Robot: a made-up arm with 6 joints.
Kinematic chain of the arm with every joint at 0, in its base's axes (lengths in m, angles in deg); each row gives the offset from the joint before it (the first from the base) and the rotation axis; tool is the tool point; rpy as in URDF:
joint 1: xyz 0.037 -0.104 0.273 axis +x
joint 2: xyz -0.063 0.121 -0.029 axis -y
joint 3: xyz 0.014 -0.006 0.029 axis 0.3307 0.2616 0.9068
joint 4: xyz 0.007 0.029 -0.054 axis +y
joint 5: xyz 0.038 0 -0.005 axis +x
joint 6: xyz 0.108 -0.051 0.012 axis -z
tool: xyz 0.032 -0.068 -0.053 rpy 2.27 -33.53 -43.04
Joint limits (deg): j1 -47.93..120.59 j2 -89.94..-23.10 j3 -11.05..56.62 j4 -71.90..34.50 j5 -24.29..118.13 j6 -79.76..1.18
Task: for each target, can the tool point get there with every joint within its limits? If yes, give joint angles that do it. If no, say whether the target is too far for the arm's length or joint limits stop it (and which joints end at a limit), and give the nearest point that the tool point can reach.
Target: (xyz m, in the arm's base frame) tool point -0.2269 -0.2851 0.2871
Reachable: no: joint limits stop it (at a limit: joint 1, joint 2, joint 3, joint 4, joint 6) | nearest point -0.1811 -0.2251 0.1723 | short by 0.137 m
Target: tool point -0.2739 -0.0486 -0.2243
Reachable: no: too far | nearest point -0.1732 -0.0521 -0.0610 | short by 0.192 m
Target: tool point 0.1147 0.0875 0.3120
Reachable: yes | joints 88.45 -51.29 4.40 -26.33 0.83 -6.99
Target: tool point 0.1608 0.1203 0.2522
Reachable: yes | joints 49.34 -47.45 7.01 -44.26 47.01 -23.65
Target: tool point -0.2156 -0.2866 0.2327
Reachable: no: joint limits stop it (at a limit: joint 1, joint 2, joint 3, joint 4) | nearest point -0.1771 -0.2286 0.1716 | short by 0.093 m
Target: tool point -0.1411 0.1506 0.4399
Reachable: yes | joints 86.37 -82.87 26.54 13.09 -0.69 -50.20
